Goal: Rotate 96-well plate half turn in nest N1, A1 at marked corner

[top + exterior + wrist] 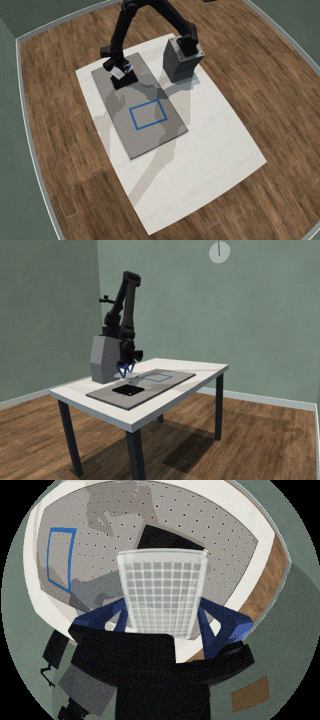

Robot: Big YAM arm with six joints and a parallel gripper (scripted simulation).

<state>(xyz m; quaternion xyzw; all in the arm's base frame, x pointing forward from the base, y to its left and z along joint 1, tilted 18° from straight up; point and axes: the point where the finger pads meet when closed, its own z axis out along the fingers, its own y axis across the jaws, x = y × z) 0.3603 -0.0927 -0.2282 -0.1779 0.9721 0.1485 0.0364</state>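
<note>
The white 96-well plate is right at my hand. The rest, counted from my hand: white A1 mark (90 mm below, 70 mm ahead, 60 mm to the right); black plate nest N1 (100 mm below).
</note>
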